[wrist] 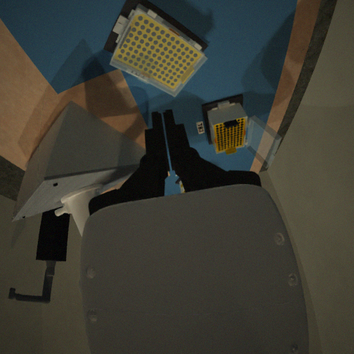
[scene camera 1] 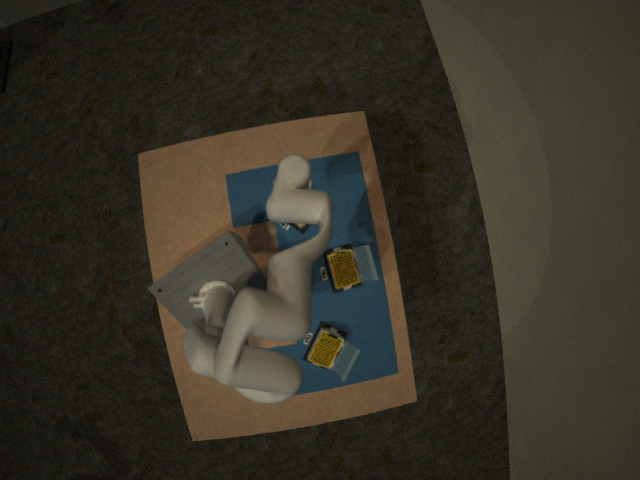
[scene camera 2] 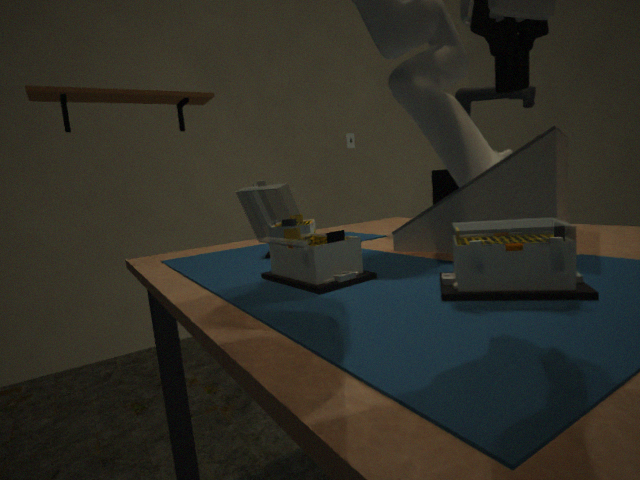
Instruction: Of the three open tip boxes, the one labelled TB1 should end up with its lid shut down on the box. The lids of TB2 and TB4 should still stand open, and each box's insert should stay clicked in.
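Where they show: gripper, fingertip midpoint: (scene camera 2: 512,90); arm's base at its link origin: (scene camera 1: 216,296) (scene camera 2: 483,181).
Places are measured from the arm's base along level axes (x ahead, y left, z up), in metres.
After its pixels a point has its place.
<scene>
The nearest box (scene camera 1: 305,228) {x 0.310, y 0.212, z -0.110 m} (scene camera 2: 491,268) {x 0.324, y 0.299, z -0.084 m} (wrist: 155,50) has its clear lid (scene camera 2: 514,225) {x 0.286, y 0.300, z -0.041 m} down over it, looking flat. I take it for TB1; its label is blurred. Its yellow insert shows through the lid. TB2 (scene camera 1: 343,268) (scene camera 2: 336,260) (wrist: 230,132), with a readable label in the wrist view, has its clear lid (scene camera 1: 366,263) {x 0.500, y 0.075, z -0.019 m} (wrist: 264,140) standing open. The third box (scene camera 1: 325,348) {x 0.347, y -0.210, z -0.060 m} has its lid (scene camera 1: 345,360) {x 0.409, y -0.251, z -0.023 m} open; its label is blurred. Both open boxes show yellow inserts inside. My gripper (scene camera 2: 512,88) {x 0.272, y 0.289, z 0.109 m} (wrist: 163,124) is shut and empty, raised well above the boxes, hidden under the arm in scene camera 1.
The boxes stand on dark bases on a blue mat (scene camera 1: 356,310) {x 0.472, y -0.094, z -0.118 m} (scene camera 2: 423,351) {x 0.474, y 0.361, z -0.118 m} on a wooden table (scene camera 1: 175,180) {x -0.169, y 0.429, z -0.121 m} (scene camera 2: 320,397) {x 0.574, y 0.372, z -0.121 m}. A grey wedge mount (scene camera 1: 206,268) {x -0.015, y 0.095, z 0.052 m} (scene camera 2: 496,206) {x 0.115, y 0.129, z -0.039 m} (wrist: 80,135) carries the arm. A wall shelf (scene camera 2: 118,96) hangs at the left in scene camera 2.
</scene>
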